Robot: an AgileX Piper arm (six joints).
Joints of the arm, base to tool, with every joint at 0 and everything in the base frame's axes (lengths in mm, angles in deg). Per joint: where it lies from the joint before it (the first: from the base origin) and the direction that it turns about. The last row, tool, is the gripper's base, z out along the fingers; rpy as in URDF.
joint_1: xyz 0 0 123 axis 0 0 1
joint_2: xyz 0 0 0 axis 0 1 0
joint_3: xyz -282.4 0 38.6 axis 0 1 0
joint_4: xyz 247.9 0 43.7 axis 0.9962 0 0.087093
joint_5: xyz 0 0 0 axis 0 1 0
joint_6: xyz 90.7 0 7.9 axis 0.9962 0 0.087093
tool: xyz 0 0 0 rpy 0 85.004 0
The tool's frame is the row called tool.
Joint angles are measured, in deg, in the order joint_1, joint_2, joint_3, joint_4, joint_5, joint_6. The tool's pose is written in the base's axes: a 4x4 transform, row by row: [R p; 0 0 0 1], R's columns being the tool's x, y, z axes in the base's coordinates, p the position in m. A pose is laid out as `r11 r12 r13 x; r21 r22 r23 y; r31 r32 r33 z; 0 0 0 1`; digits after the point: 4 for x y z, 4 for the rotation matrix.
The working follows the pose.
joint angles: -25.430 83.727 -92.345 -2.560 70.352 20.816
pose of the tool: -0.5561 0.6805 0.4771 0.2656; 0.6420 0.7163 -0.2734 -0.1305; -0.5278 0.1542 -0.8353 0.4122; 0 0 0 1
Where each joint sits with the arm in this pose, in the base's axes (m; each line is computed from the numbers above, not from the rounded line before):
joint_1: 0.0000 0.0000 0.1230
joint_2: 0.0000 0.0000 0.1230
joint_3: 0.0068 -0.0032 0.4079
joint_4: 0.2222 -0.1057 0.4883
joint_5: 0.2222 -0.1057 0.4883
joint_6: 0.2656 -0.1305 0.4122
the tool: 0.2656 -0.1305 0.4122

